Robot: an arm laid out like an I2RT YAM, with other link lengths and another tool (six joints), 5 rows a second.
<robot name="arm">
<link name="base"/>
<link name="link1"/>
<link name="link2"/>
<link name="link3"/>
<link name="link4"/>
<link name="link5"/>
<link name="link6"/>
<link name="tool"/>
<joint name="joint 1" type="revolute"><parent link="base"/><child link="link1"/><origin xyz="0 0 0.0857" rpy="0 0 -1.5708"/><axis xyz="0 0 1"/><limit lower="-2.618" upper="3.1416"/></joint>
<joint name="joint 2" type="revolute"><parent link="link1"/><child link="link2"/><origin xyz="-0.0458 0.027 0.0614" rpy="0 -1.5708 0"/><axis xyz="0 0 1"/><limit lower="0" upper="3.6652"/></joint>
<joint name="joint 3" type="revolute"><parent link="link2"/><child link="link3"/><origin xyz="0 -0.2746 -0.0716" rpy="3.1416 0 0"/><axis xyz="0 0 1"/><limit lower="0" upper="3.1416"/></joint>
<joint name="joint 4" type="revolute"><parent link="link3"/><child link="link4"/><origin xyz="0.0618 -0.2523 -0.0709" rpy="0 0 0"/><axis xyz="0 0 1"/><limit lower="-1.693" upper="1.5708"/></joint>
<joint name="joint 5" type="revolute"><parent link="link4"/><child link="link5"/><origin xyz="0.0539 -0.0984 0.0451" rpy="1.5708 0 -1.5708"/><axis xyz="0 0 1"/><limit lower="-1.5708" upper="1.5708"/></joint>
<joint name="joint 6" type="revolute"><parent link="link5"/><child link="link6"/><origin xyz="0.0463 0 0.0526" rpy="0 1.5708 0"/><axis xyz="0 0 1"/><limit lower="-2.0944" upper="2.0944"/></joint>
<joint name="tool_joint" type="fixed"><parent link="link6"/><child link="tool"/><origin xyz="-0.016 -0.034 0" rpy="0 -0.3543 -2.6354"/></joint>
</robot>
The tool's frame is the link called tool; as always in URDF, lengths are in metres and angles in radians.
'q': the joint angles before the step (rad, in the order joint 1, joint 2, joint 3, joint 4, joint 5, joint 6). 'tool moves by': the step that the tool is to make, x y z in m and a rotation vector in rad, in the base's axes. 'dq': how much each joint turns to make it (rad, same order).
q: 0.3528 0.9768 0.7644 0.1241 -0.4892 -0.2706
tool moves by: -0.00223 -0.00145 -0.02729 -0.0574 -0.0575 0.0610
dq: 0.0000 -0.0009 -0.0914 0.0796 -0.0539 -0.0910
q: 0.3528 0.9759 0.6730 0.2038 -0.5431 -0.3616
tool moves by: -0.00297 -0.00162 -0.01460 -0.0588 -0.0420 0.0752
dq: 0.0000 0.0025 -0.0326 0.0036 -0.0667 -0.0928
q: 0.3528 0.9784 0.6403 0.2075 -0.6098 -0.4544
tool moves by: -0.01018 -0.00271 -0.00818 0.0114 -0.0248 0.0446
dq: 0.0001 -0.0401 -0.0592 0.0440 -0.0444 -0.0039
